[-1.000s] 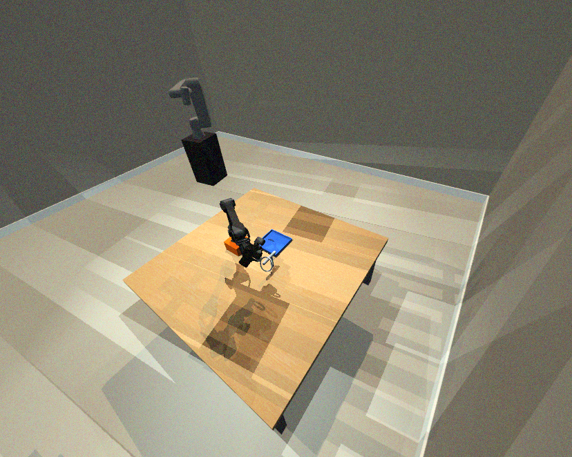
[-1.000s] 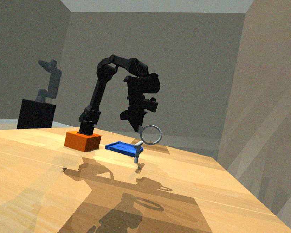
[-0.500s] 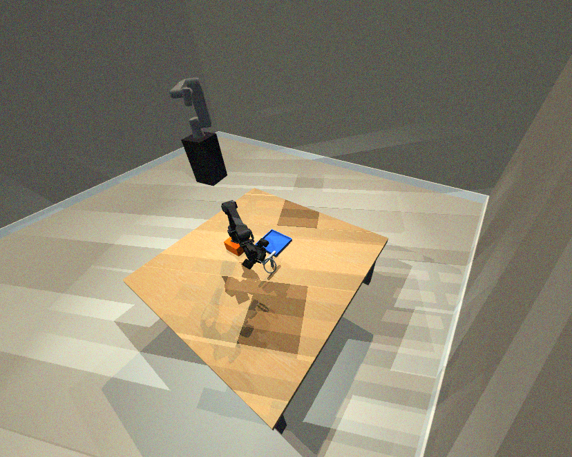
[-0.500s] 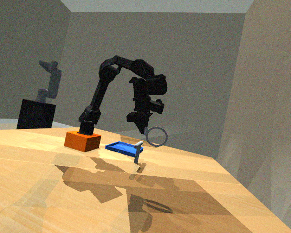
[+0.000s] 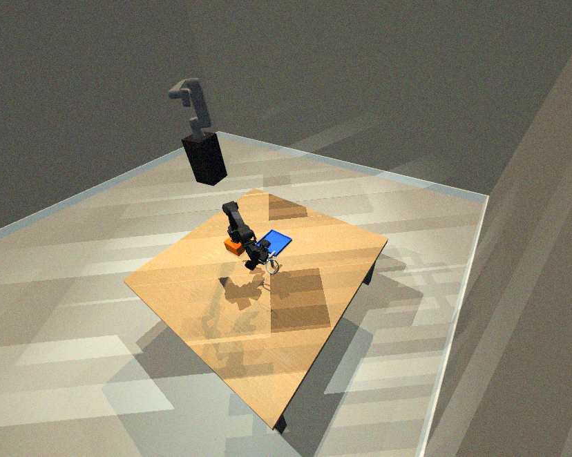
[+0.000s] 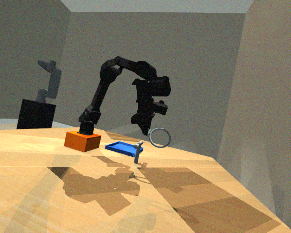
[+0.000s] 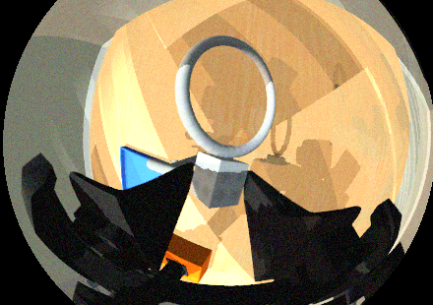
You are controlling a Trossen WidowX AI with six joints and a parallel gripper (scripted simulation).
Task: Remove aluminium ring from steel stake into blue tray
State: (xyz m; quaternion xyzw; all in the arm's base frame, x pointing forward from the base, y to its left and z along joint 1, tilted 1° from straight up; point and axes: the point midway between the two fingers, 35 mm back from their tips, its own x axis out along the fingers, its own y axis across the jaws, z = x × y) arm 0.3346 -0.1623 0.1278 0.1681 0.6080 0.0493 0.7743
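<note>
My gripper tip is 5 cm short of the aluminium ring and 1 cm to the left of it. The rest, counted from my gripper tip: blue tray 13 cm behind, 29 cm to the left, 16 cm below.
</note>
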